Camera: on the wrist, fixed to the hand. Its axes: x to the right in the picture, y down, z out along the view.
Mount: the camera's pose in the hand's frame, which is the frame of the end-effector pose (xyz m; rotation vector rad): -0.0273 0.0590 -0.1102 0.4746 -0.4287 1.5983
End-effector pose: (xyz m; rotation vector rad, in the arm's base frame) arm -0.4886 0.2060 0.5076 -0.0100 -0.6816 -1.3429
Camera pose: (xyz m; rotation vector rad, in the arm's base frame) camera -0.3885 0.2030 0.4279 -0.3868 -0.9779 0.3833
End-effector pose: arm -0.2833 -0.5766 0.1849 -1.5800 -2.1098 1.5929
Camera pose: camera -0.1678 -0.5257 0.2057 1.8310 -0.0435 -1.5391
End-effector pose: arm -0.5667 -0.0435 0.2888 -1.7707 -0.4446 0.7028
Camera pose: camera -0.5176 -0.1584 0.2610 -1.2067 0.9741 2.0656
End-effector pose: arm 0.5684 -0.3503 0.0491 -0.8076 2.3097 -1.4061
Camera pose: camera 0.5133 -0.2348 0.0476 0.7351 1.3404 -0.7332
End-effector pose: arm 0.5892 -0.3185 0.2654 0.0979 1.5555 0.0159
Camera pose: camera 0.4818 -0.2559 0.2956 1.5711 0.6850 0.8188
